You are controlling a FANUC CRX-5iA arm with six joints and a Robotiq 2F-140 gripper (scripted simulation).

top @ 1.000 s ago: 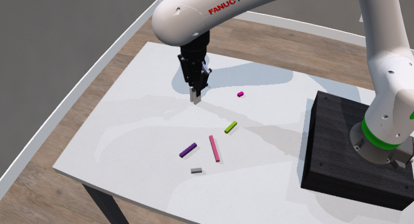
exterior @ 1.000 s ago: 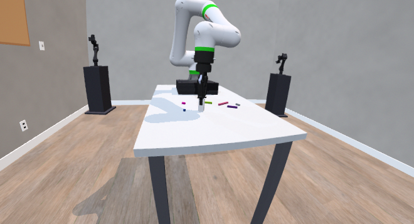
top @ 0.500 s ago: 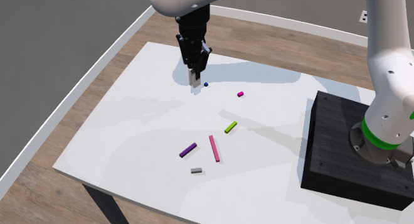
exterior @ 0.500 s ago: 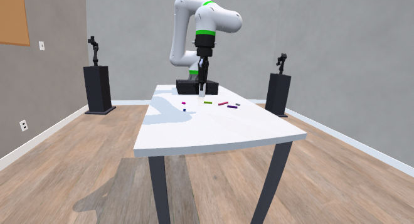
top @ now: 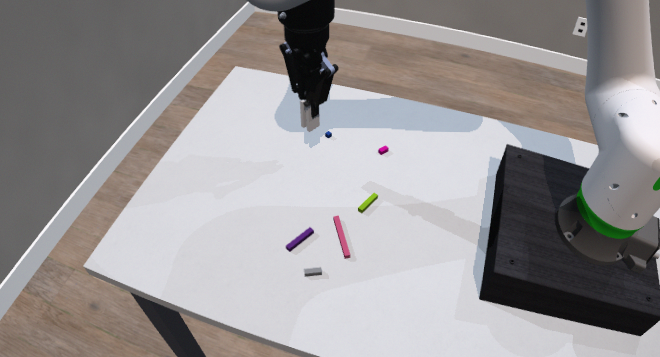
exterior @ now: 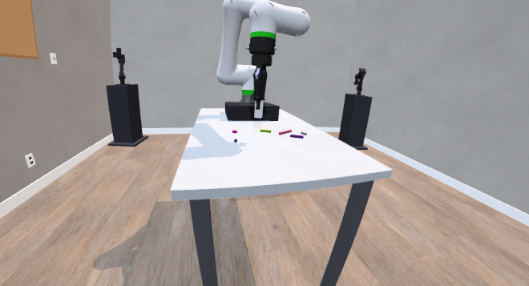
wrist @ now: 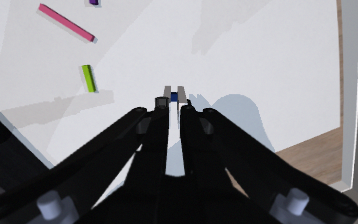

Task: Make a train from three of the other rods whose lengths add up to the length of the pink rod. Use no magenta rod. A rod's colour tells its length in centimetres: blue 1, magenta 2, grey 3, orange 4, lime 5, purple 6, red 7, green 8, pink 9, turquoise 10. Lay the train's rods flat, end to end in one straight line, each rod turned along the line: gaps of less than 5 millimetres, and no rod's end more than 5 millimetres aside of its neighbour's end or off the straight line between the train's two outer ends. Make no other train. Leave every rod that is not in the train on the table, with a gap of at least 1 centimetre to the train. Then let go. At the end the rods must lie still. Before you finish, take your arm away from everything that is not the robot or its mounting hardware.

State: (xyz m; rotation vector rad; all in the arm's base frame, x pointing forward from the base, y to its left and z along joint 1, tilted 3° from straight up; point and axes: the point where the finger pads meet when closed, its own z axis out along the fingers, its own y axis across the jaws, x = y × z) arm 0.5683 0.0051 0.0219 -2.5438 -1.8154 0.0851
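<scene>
The magenta rod is 130 mm below my hand, 120 mm behind it and 90 mm to the right of it. From my hand the other things lie so: lime rod (150 mm behind, 130 mm below, 50 mm to the left); then pink rod (150 mm to the left, 140 mm behind, 130 mm below); then purple rod (190 mm to the left, 130 mm below, 70 mm behind).
</scene>
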